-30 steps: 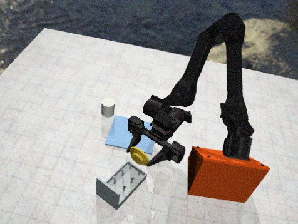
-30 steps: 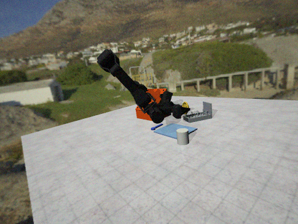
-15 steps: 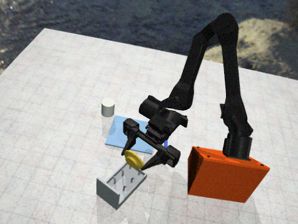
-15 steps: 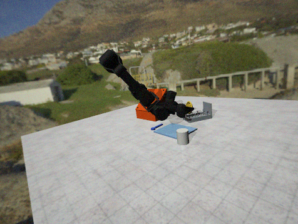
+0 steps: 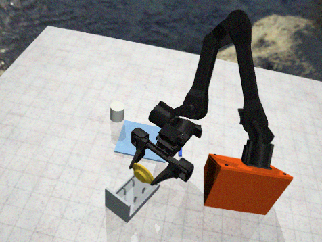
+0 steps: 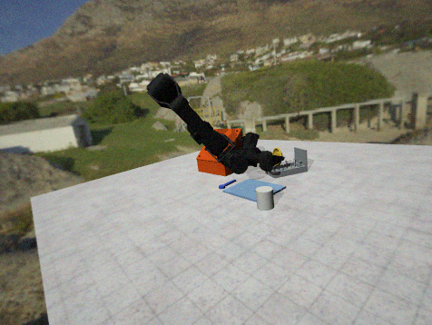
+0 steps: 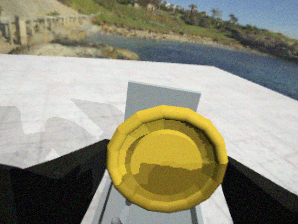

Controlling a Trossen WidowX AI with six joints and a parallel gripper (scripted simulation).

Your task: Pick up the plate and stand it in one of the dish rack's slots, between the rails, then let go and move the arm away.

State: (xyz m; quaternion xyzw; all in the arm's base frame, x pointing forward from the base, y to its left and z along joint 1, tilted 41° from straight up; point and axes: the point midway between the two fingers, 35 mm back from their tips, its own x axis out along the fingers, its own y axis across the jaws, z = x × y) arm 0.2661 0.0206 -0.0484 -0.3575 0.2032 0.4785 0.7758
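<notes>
My gripper tip is now 10 mm to the left of the yellow plate. Round my gripper tip: blue spoon (90 mm behind, 190 mm to the right, 60 mm below); then grey dish rack (10 mm ahead, 20 mm to the left, 40 mm below); then light blue mat (20 mm ahead, 170 mm to the right, 60 mm below).
</notes>
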